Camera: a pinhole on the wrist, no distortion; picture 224 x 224 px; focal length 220.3 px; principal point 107.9 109.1 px. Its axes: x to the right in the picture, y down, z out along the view. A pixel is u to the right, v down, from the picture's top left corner.
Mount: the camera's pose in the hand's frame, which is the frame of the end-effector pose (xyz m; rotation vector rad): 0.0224 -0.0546 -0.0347 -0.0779 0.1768 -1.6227
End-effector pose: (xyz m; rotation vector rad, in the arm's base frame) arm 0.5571 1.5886 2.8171 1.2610 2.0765 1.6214
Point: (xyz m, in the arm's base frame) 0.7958 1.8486 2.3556
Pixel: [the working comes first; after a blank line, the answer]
In the camera's frame: 0.2033 -0.1976 0.5198

194 25
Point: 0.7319 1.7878 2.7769
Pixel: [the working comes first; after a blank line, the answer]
In the camera's frame: -0.1257 -0.0498 0.2849

11 71
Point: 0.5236 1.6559 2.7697
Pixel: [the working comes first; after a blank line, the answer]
In the camera's frame: -0.0048 0.0190 0.0811

95 161
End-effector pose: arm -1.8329 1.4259 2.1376 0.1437 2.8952 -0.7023
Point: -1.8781 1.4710 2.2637
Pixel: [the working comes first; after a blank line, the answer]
In the camera's frame: -0.0264 0.0172 -0.1029

behind the camera
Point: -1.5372 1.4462 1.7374
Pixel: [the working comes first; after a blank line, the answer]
In the camera's frame: -0.2980 -0.3198 0.3515

outside the picture
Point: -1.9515 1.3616 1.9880
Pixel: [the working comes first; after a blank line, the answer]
In the camera's frame: -0.0664 0.0836 0.1926

32 205
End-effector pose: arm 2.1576 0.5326 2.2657 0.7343 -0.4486 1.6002
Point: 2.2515 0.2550 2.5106
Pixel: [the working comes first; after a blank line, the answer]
In the camera's frame: -0.0591 -0.1299 0.3957

75 37
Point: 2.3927 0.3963 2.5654
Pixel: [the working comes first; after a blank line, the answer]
In the camera's frame: 0.0888 0.0149 0.4024

157 117
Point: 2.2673 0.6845 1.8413
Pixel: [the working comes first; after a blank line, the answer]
In the camera's frame: 0.1620 -0.1393 -0.3683

behind the camera
